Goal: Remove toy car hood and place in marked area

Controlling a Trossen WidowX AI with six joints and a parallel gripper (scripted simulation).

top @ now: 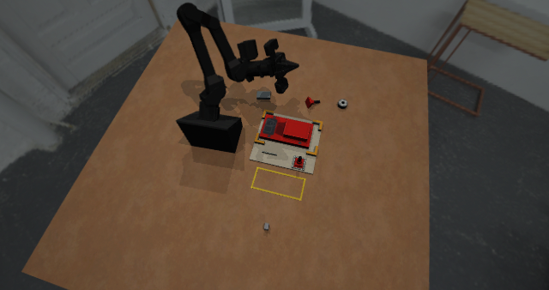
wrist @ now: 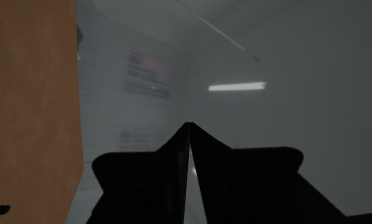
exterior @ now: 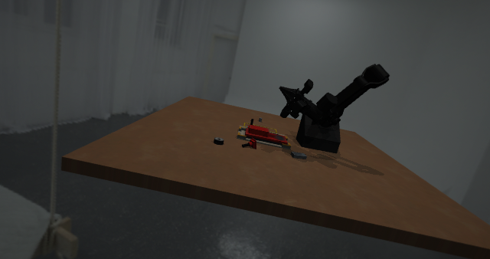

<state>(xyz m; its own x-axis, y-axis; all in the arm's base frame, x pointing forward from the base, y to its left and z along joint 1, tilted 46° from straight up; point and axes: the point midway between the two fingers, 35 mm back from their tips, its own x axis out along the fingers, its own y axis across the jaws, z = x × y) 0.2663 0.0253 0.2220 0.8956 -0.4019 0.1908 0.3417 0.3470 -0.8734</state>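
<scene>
My gripper tip is 23 cm above the red hood, 12 cm to the left of it and 3 cm short of it. Also, from my gripper tip: beige base plate (26 cm below, 14 cm to the right); then grey piece (50 cm to the right, 26 cm below, 3 cm behind); then black wheel (26 cm below, 21 cm ahead, 6 cm to the left).
</scene>
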